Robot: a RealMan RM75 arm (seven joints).
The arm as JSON. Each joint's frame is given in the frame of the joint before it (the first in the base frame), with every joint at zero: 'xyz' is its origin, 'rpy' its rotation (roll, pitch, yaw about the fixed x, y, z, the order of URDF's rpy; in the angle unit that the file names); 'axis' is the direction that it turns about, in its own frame. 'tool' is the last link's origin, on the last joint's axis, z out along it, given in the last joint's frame.
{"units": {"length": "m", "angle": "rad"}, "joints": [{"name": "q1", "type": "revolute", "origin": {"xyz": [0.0, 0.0, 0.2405], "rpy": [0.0, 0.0, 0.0]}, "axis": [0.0, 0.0, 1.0]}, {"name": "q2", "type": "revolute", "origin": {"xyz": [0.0, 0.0, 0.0], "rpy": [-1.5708, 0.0, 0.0]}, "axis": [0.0, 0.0, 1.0]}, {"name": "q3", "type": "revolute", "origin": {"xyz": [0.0, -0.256, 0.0], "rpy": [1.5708, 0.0, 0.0]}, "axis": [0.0, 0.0, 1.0]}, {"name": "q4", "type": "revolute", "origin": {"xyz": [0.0, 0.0, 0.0], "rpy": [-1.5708, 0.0, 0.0]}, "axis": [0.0, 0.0, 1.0]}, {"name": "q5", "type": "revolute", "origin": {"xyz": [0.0, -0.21, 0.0], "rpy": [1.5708, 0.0, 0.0]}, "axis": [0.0, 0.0, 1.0]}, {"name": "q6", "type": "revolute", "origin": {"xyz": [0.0, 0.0, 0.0], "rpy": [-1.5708, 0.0, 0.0]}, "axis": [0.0, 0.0, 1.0]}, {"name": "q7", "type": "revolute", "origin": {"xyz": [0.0, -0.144, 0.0], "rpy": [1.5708, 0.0, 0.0]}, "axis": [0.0, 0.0, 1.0]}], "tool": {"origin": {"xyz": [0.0, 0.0, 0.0], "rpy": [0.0, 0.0, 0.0]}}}
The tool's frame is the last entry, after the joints.
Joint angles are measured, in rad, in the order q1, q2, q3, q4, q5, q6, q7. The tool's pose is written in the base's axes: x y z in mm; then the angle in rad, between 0 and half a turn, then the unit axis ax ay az. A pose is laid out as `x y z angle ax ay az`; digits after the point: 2 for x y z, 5 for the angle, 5 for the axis.
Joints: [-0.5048 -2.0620 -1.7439 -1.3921 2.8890 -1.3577 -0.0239]
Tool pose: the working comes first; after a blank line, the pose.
Where each joint sits with the arm in this pose, in the base's axes (m; each line is computed from the numbers above, not from the rounded line before):
q1: 0.0000 0.0000 0.2405
q2: 0.0000 0.0000 0.2405
q3: -0.1976 0.1092 0.1197
q4: -0.1976 0.1092 0.1197
q5: -0.1426 0.3114 0.1335
q6: -0.1426 0.3114 0.1335
q7: -0.2307 0.3735 0.0380
the tool: -0.2307 0.3735 0.0380

-230.75 373.46 38.04 2.34235 -0.79805 -0.58566 0.14183
